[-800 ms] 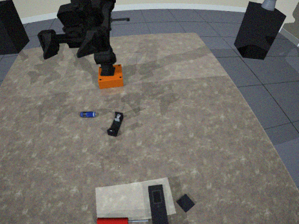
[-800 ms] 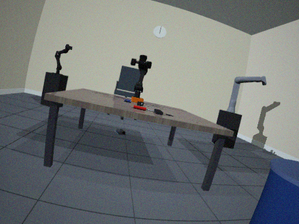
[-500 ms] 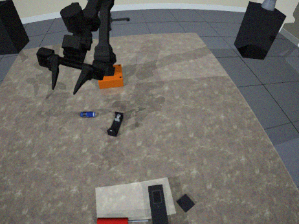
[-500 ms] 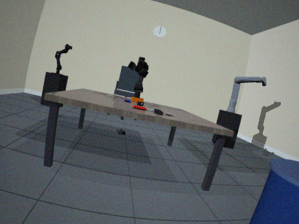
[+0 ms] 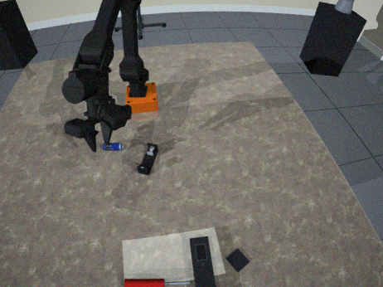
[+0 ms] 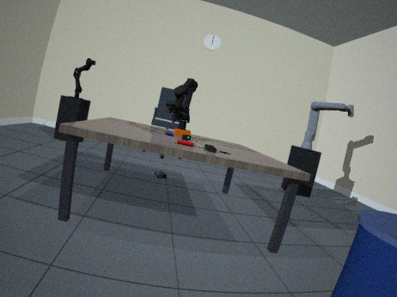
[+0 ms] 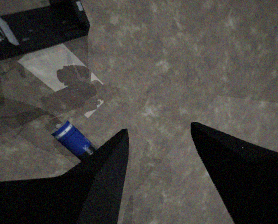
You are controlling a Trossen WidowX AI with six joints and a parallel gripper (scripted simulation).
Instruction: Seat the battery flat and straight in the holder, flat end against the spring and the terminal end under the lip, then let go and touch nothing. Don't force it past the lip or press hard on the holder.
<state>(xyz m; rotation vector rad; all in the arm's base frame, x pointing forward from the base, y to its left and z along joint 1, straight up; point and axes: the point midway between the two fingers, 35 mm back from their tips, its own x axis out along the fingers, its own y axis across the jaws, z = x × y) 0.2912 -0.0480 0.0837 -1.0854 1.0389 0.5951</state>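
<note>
My gripper tip is now 9 cm above the blue battery and 7 cm past it. Also, from my gripper tip: long black block: 29 cm ahead, 28 cm to the left, 9 cm below; small black square: 37 cm to the left, 27 cm ahead, 10 cm below; red-handled tool: 32 cm ahead, 18 cm to the left, 9 cm below.
</note>
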